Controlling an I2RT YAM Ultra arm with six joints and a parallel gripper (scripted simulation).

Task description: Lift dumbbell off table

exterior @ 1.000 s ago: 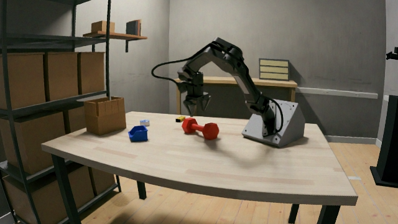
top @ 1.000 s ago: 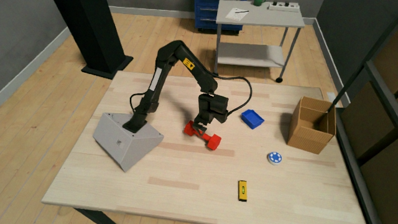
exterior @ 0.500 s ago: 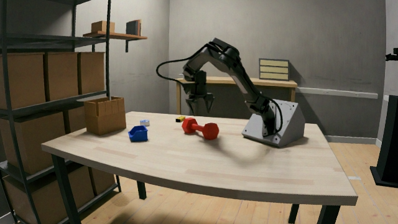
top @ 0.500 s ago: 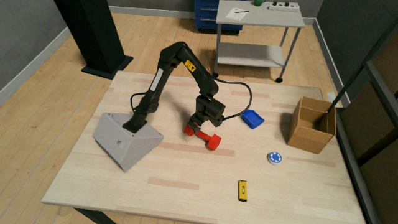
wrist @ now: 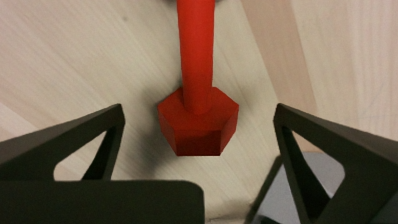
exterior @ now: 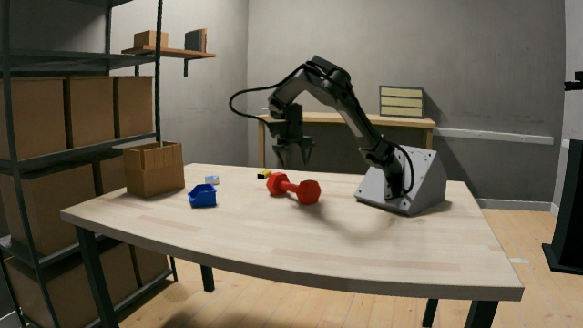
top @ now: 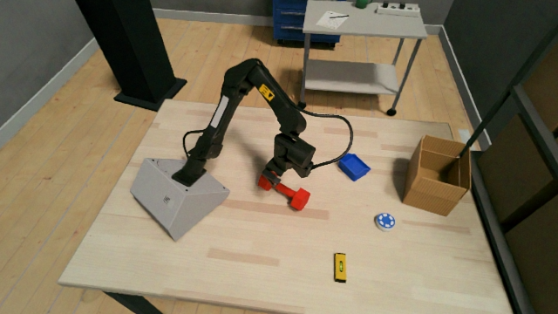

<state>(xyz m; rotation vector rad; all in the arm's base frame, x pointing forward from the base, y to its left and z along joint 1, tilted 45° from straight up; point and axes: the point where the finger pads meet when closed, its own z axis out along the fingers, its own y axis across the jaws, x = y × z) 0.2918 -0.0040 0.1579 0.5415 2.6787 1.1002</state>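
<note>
Right now the red dumbbell is 1 cm ahead of my hand and 8 cm below it. Also, from my hand: cardboard box: 51 cm ahead, 21 cm to the left, 4 cm below; blue bin: 23 cm ahead, 20 cm to the left, 9 cm below.
</note>
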